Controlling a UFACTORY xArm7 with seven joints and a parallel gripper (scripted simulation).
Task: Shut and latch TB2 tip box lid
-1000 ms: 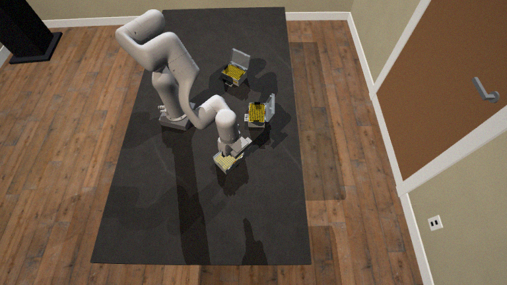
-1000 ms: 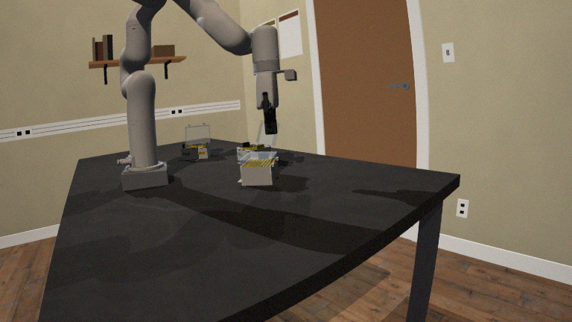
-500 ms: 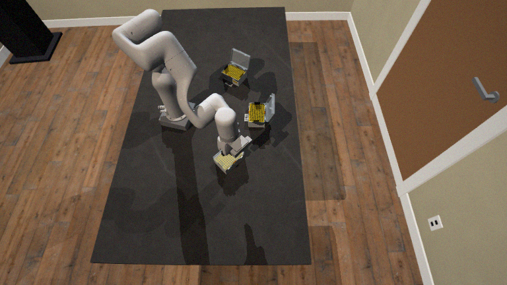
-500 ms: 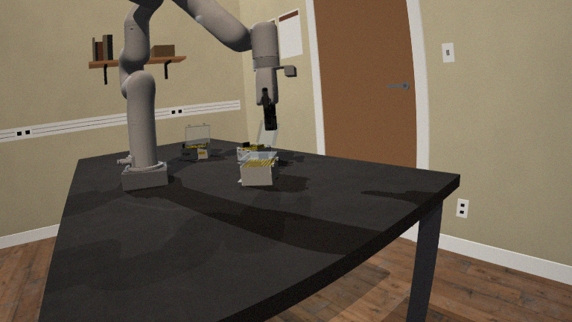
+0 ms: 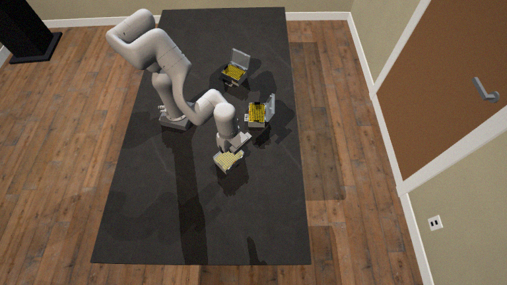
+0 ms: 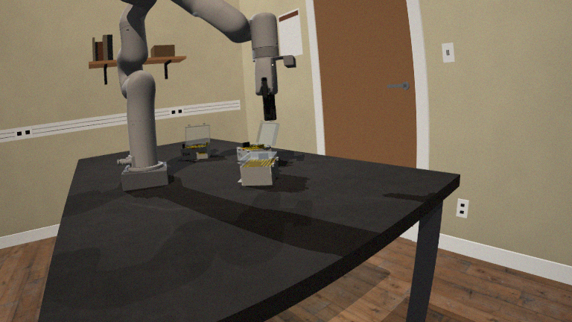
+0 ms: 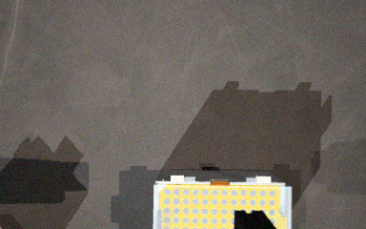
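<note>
Right now the lid is 30 mm behind my hand, 30 mm to the left of it and 130 mm below it. From my hand the other things lie so: tip box: 30 mm behind, 30 mm to the left, 150 mm below; label tab: 60 mm behind, 70 mm to the left, 190 mm below.
</note>
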